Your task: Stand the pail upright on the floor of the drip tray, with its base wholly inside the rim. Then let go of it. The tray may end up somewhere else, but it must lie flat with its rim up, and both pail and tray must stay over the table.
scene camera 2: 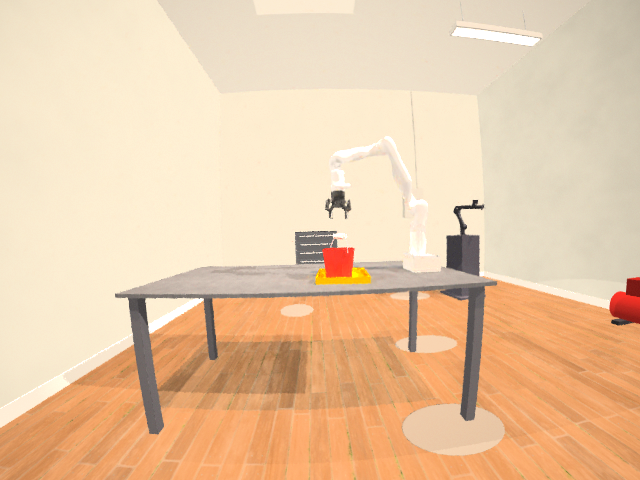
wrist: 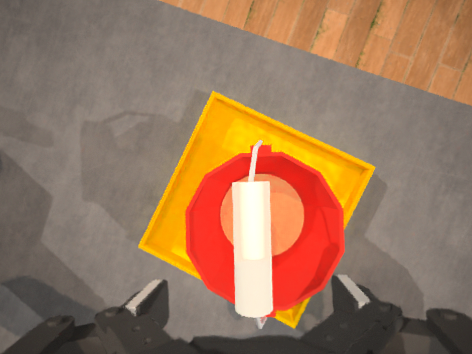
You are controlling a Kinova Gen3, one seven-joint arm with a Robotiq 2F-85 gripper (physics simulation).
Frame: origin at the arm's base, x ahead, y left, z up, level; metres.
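Seen in the pictures: gripper, fingertip midpoint: (scene camera 2: 338, 219) (wrist: 248, 295); arm's base, link origin: (scene camera 2: 416, 253).
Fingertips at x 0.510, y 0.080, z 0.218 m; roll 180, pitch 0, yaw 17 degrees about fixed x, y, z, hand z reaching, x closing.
Observation:
Offsets run from my fingertips to a thing's top centre. "spot": to the spot under its first point. Level surfaces: height alone.
The red pail @[dz -0.077, dx +0.008, dy +0.008 m] (scene camera 2: 338, 262) (wrist: 205, 240) stands upright in the yellow drip tray @[dz -0.282, dx -0.007, dy +0.016 m] (scene camera 2: 343, 281) (wrist: 177, 172), its base within the rim as far as the views show. Its white handle @[spot: dz -0.092, dx +0.007, dy +0.033 m] (scene camera 2: 339, 236) (wrist: 252, 250) is raised over the pail's mouth. The tray lies flat on the table with its rim up; the pail's wide top hides part of the tray in the wrist view. My gripper (scene camera 2: 338, 217) (wrist: 248, 295) is open and empty, above the handle and apart from it.
The grey table @[dz -0.313 m] (scene camera 2: 248, 281) (wrist: 90, 65) bears the tray, and its edge shows beyond the tray in the wrist view. The arm's white base (scene camera 2: 421, 262) stands on the table to the right. A dark drawer unit (scene camera 2: 310, 248) and a dark pedestal (scene camera 2: 462, 258) stand behind the table.

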